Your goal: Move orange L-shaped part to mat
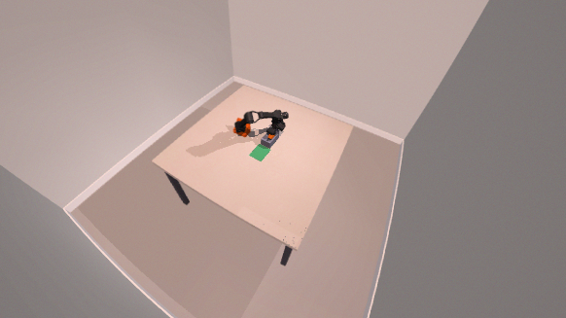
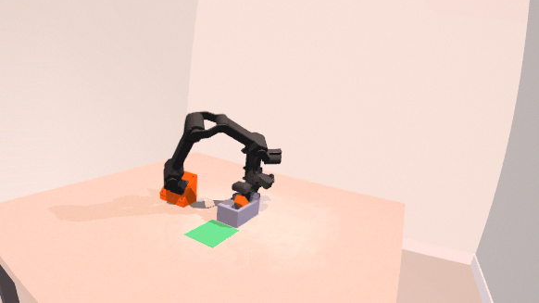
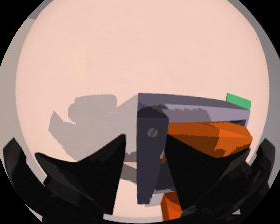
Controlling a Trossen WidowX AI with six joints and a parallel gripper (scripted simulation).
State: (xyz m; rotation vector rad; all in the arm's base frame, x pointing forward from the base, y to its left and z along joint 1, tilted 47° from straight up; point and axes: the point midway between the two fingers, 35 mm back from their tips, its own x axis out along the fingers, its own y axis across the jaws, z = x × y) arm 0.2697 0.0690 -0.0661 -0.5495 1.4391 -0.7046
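My gripper tip is 4 cm to the left of the orange L-shaped part and 1 cm past it. The rest, counted from my gripper tip: green mat 22 cm to the right, 5 cm below, 3 cm behind.
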